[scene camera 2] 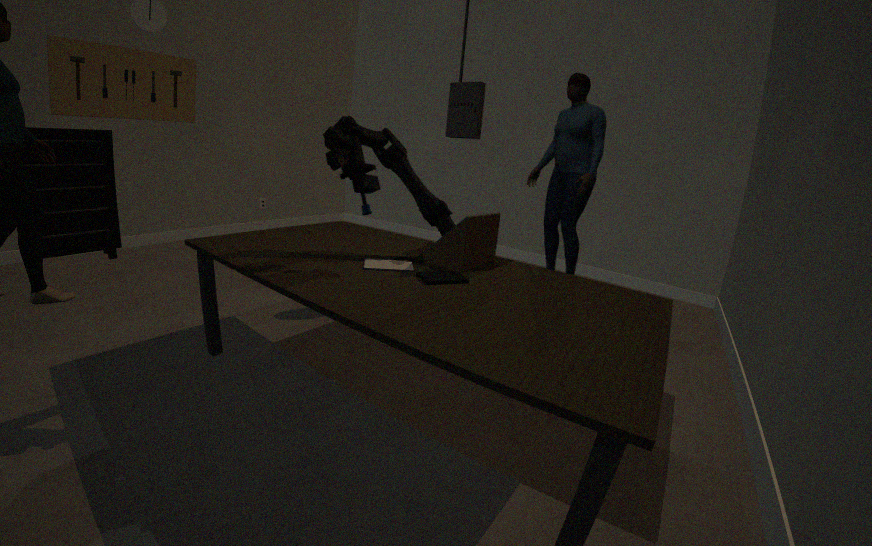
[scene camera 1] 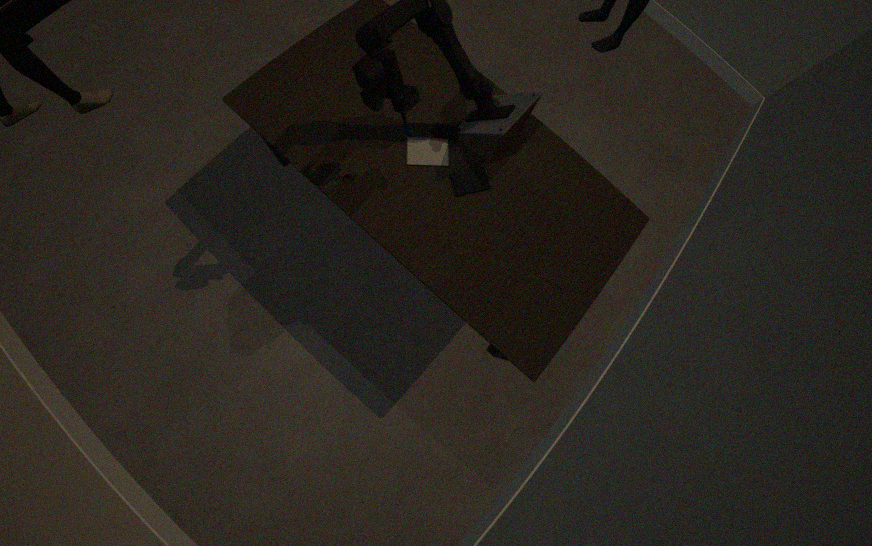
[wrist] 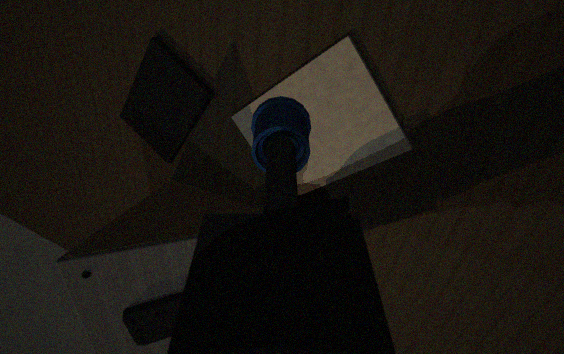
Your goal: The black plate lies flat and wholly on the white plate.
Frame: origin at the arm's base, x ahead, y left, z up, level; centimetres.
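Seen in the pictures: hand, tool point: (scene camera 2: 367, 213) (scene camera 1: 408, 131) (wrist: 280, 124); arm's base, link origin: (scene camera 2: 453, 237) (scene camera 1: 489, 114).
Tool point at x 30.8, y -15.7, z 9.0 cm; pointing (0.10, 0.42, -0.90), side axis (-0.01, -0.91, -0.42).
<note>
Pixels of each thing's top centre, then the offset from my tool point to it. Level surfaces: height alone.
- black plate, top centre: (wrist: 160, 106) (scene camera 2: 442, 275) (scene camera 1: 470, 180) dx -7.0, dy +24.2, dz -16.2 cm
- white plate, top centre: (wrist: 312, 131) (scene camera 2: 388, 264) (scene camera 1: 427, 151) dx -7.3, dy +4.2, dz -16.6 cm
- brown table, surface height: dz -17.2 cm
The black plate (scene camera 1: 471, 182) (scene camera 2: 442, 277) (wrist: 167, 100) lies flat on the table, beside and apart from the white plate. The white plate (scene camera 1: 423, 154) (scene camera 2: 388, 264) (wrist: 345, 100) lies flat on the table, with a shadow over one edge. My gripper (scene camera 1: 408, 130) (scene camera 2: 366, 209) (wrist: 281, 112), a blue suction cup on a dark stem, is open and holds nothing. It hangs well above the table. In the wrist view it covers a corner part of the white plate, and the black plate shows to its left.
The brown table (scene camera 1: 547, 257) (scene camera 2: 547, 334) carries the plates. The arm's base stands on a slanted mount (scene camera 1: 485, 126) (scene camera 2: 476, 241) (wrist: 110, 265) close to the black plate. One person (scene camera 2: 579, 138) stands behind the table, another (scene camera 2: 11, 122) at the left. Shadows of the arm cross the table.
</note>
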